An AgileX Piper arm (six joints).
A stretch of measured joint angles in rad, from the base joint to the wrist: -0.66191, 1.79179, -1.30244, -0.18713, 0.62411, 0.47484; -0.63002, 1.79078, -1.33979, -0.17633, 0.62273, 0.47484; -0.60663, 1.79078, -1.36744, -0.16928, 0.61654, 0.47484; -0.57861, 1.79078, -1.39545, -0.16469, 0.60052, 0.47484; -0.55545, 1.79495, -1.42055, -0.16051, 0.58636, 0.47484; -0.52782, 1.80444, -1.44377, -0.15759, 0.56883, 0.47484; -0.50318, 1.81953, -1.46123, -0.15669, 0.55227, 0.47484; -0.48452, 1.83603, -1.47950, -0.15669, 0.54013, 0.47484; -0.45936, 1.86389, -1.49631, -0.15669, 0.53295, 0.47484; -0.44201, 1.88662, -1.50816, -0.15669, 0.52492, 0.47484; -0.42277, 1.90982, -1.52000, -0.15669, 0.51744, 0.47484; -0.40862, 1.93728, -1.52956, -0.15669, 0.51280, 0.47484; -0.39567, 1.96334, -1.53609, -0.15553, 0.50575, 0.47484; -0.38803, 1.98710, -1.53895, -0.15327, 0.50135, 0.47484; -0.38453, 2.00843, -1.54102, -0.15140, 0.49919, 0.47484; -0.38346, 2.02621, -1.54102, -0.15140, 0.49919, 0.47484; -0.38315, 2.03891, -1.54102, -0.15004, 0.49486, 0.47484; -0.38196, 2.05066, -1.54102, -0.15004, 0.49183, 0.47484; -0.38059, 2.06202, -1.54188, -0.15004, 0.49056, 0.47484
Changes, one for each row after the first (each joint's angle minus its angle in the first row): 0.03189, -0.00101, -0.03735, 0.01080, -0.00138, 0.00000; 0.05528, -0.00101, -0.06500, 0.01785, -0.00757, 0.00000; 0.08330, -0.00101, -0.09301, 0.02244, -0.02359, 0.00000; 0.10646, 0.00316, -0.11811, 0.02662, -0.03775, 0.00000; 0.13409, 0.01265, -0.14133, 0.02954, -0.05528, 0.00000; 0.15873, 0.02774, -0.15879, 0.03044, -0.07184, 0.00000; 0.17739, 0.04424, -0.17706, 0.03044, -0.08398, 0.00000; 0.20255, 0.07210, -0.19387, 0.03044, -0.09116, 0.00000; 0.21990, 0.09483, -0.20572, 0.03044, -0.09919, 0.00000; 0.23914, 0.11803, -0.21756, 0.03044, -0.10667, 0.00000; 0.25329, 0.14549, -0.22712, 0.03044, -0.11131, 0.00000; 0.26624, 0.17155, -0.23365, 0.03160, -0.11836, 0.00000; 0.27388, 0.19531, -0.23651, 0.03386, -0.12276, 0.00000; 0.27738, 0.21664, -0.23858, 0.03573, -0.12492, 0.00000; 0.27845, 0.23442, -0.23858, 0.03573, -0.12492, 0.00000; 0.27876, 0.24712, -0.23858, 0.03709, -0.12925, 0.00000; 0.27995, 0.25887, -0.23858, 0.03709, -0.13228, 0.00000; 0.28132, 0.27023, -0.23944, 0.03709, -0.13355, 0.00000
